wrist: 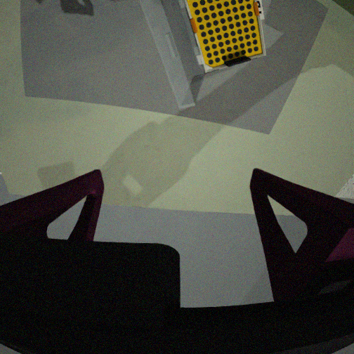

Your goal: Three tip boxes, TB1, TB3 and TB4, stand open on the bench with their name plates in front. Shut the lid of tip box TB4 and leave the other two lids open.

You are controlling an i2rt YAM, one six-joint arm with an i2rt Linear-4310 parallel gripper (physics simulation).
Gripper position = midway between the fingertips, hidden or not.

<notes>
In view: the gripper (176, 177) and a grey mat (108, 59).
</notes>
